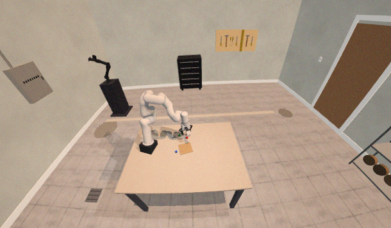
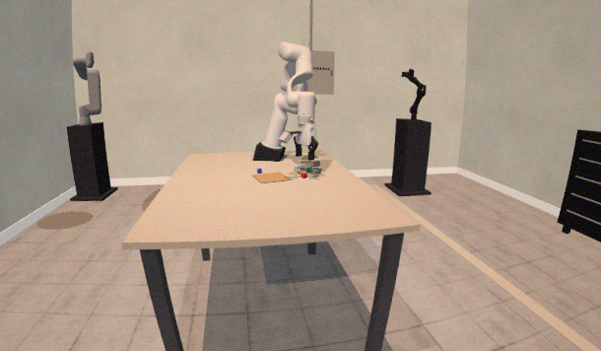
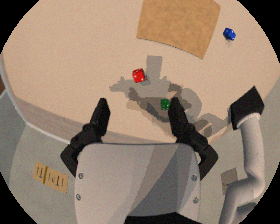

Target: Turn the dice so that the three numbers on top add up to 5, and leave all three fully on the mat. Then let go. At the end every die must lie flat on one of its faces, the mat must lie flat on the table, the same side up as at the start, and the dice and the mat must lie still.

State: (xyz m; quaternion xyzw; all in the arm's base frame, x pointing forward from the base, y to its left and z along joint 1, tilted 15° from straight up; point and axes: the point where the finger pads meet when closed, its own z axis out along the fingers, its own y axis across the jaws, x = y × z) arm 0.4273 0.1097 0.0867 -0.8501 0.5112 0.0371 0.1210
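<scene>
Now: hand 9 cm above the red die. The rest, counted from my hand: green die (9 cm below, 9 cm behind, 4 cm to the left); blue die (20 cm to the right, 10 cm behind, 9 cm below); brown mat (15 cm to the right, 10 cm below, 1 cm behind).
</scene>
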